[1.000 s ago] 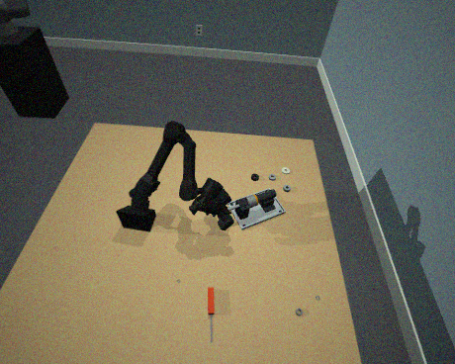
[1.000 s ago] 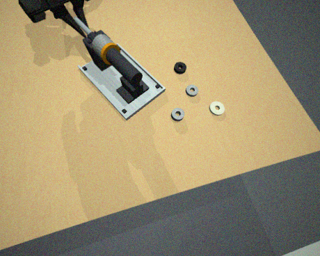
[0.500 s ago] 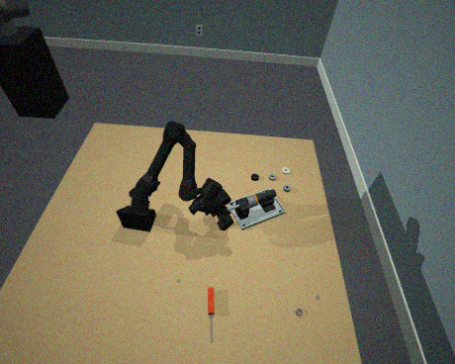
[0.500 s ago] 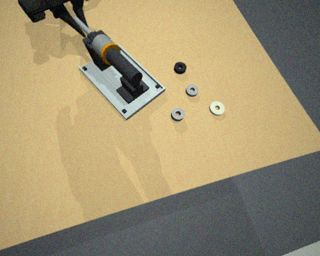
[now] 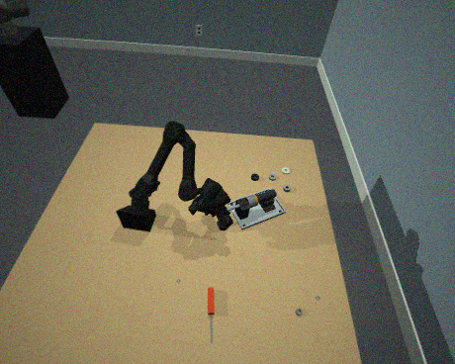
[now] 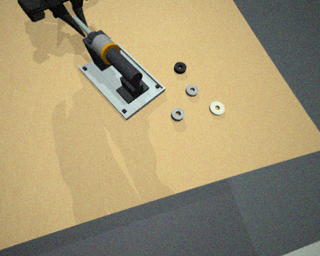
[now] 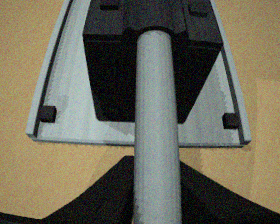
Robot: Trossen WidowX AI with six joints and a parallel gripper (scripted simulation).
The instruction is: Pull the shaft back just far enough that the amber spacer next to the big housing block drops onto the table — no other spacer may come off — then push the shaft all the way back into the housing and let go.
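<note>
My gripper tip is 4 cm short of the grey shaft, 2 cm to the right of it and 2 cm below it. The rest, counted from my gripper tip: amber spacer (11 cm ahead, 6 cm to the left, 2 cm above).
</note>
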